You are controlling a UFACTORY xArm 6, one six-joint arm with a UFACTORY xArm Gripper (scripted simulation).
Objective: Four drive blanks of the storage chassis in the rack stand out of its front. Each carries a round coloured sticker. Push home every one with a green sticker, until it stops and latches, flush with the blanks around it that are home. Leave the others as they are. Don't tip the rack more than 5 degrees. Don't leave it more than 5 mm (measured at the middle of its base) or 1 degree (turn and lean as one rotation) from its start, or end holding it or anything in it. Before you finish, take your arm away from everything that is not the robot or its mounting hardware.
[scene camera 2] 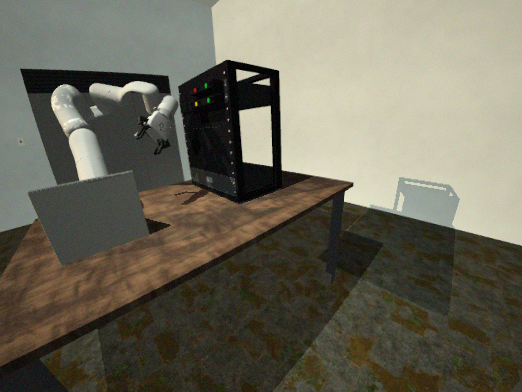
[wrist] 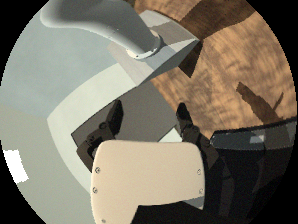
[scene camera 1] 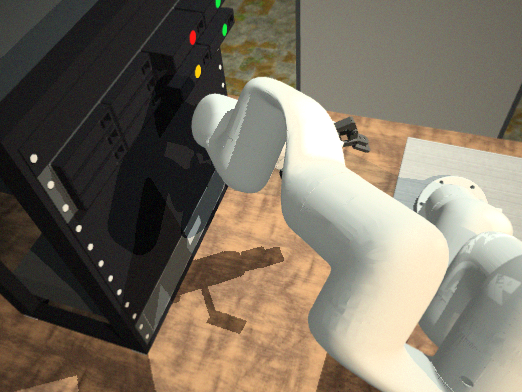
Path:
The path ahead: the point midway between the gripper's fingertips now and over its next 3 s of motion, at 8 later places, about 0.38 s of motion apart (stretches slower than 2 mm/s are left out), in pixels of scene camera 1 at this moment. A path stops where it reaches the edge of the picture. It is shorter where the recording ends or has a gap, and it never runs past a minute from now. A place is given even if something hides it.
My gripper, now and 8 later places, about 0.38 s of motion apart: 346, 159; 347, 160; 348, 161; 350, 164; 352, 169; 352, 174; 351, 179; 348, 183; 344, 186

